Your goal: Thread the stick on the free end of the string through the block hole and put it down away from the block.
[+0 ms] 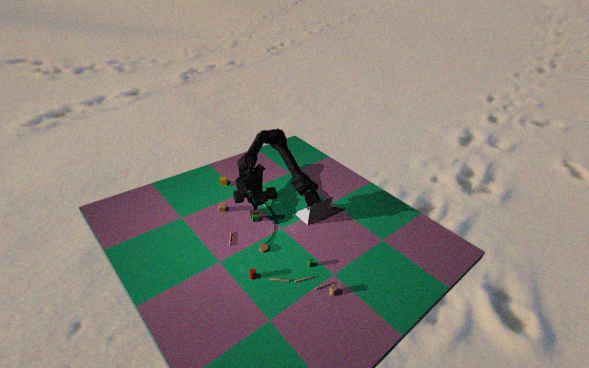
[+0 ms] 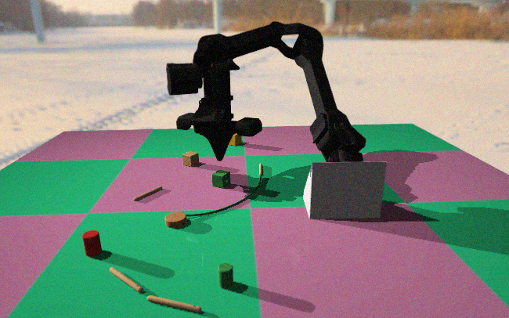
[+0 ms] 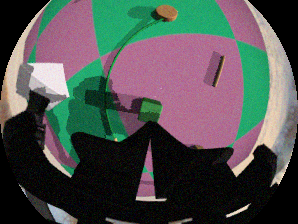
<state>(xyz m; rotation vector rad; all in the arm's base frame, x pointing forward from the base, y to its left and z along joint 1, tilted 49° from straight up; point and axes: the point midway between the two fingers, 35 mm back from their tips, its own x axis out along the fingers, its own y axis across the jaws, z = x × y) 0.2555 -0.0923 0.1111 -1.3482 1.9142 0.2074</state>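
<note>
Now: the green block 4 cm below my gripper tip. From my gripper tip the other things lie so: tan wooden block (15 cm to the right, 7 cm ahead, 4 cm below); thin wooden stick (10 cm behind, 6 cm to the right, 6 cm below); round wooden button (17 cm to the left, 9 cm ahead, 5 cm below).
</note>
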